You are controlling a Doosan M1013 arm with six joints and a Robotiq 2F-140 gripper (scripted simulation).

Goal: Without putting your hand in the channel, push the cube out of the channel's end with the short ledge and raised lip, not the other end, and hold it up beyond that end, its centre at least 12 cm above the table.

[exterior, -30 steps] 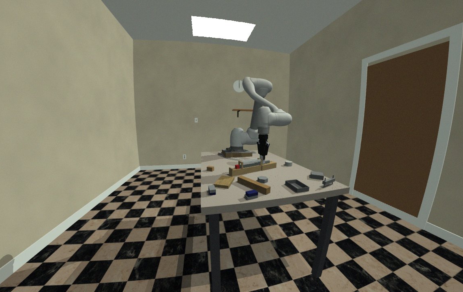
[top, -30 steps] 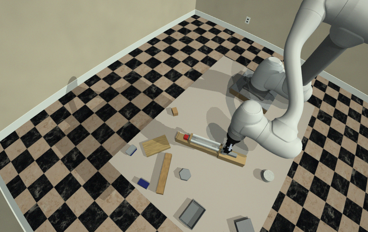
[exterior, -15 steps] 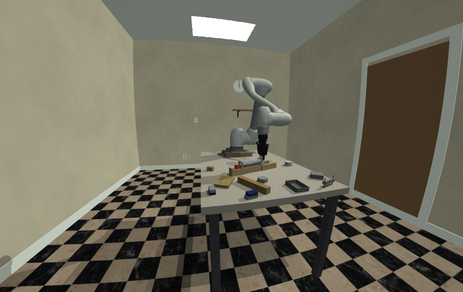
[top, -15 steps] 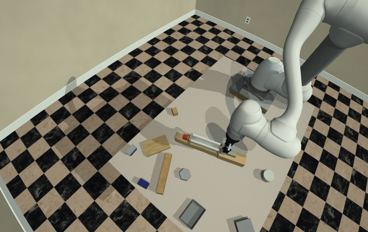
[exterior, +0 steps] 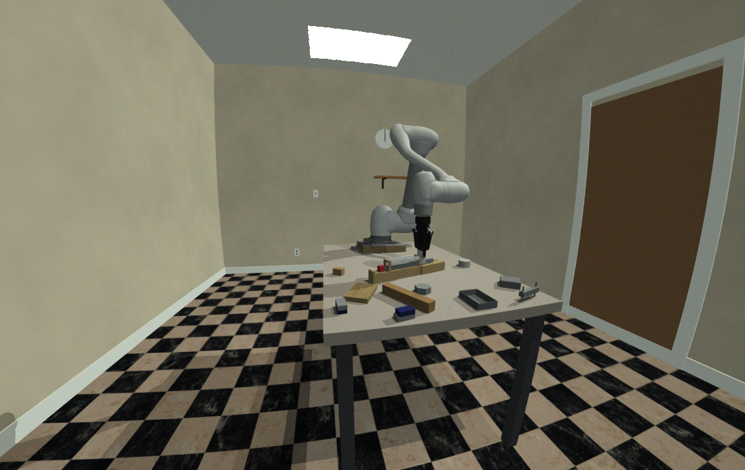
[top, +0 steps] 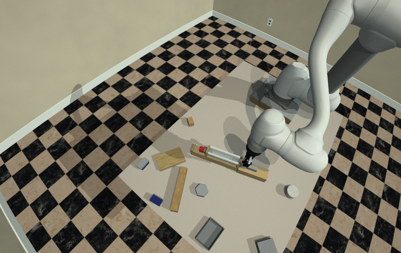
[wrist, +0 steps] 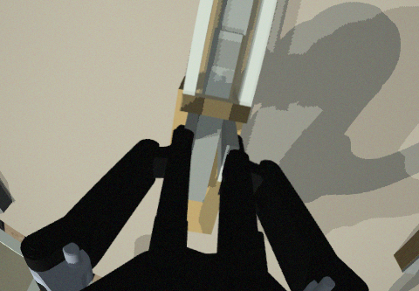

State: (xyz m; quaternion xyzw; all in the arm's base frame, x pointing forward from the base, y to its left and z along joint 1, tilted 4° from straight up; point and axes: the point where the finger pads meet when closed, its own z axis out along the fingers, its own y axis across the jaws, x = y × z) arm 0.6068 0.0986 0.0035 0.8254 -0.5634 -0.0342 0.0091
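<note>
Right now my hand is 8 cm short of the red cube, 22 cm to the left of it and 3 cm above it. The rest, counted from my hand: pale round disc (7 cm behind, 29 cm to the left, 7 cm below); wooden bar (31 cm ahead, 17 cm to the right, 7 cm below); raised frame (4 cm ahead, 11 cm to the right, 3 cm below).
</note>
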